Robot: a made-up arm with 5 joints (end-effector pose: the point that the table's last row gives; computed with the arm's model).
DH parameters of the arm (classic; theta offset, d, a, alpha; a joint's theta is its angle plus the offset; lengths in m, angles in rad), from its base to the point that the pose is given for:
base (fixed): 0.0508 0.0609 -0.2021 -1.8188
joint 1: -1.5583 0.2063 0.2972 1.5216
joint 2: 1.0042 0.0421 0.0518 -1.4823
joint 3: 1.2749 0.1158 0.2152 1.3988
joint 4: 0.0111 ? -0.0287 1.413
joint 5: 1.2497 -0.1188 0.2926 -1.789
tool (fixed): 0.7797 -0.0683 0 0
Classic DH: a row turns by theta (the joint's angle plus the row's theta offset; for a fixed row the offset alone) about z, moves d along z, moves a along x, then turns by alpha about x.
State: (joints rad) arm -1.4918 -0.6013 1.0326 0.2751 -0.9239
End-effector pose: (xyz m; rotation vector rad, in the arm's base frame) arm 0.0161 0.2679 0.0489 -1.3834 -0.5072 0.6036
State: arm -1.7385 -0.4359 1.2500 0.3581 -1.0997
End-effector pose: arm 0.0565 0.1367 -0.0281 -1.2635 -0.3122 0.4450
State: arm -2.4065 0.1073 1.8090 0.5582 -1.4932
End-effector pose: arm 0.1916 -0.0592 -0.2459 -0.5503 -0.1705 0.1886
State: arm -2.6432 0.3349 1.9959 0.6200 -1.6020
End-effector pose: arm 0.2794 -0.0222 -0.2851 -0.2289 -0.2541 0.2343
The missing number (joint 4, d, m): -0.2729
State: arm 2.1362 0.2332 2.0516 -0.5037 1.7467
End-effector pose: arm -0.0445 0.4489 0.1699 0.7955 0.9561 2.3284
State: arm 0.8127 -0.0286 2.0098 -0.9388 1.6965
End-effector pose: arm -0.4587 0.4066 0.1548 -0.9167 0.3752 2.6286
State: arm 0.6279 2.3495 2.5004 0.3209 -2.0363
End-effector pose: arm -0.6501 0.2500 0.5719 -0.7623 0.5412 -2.6096
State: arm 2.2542 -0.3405 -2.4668 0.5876 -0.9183
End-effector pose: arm 0.3187 0.7049 -0.2104 -0.5179 -0.8967 1.6115
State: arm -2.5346 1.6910 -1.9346 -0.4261 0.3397
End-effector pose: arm 0.0266 0.1280 -0.0509 1.2084 -0.3607 -0.4945
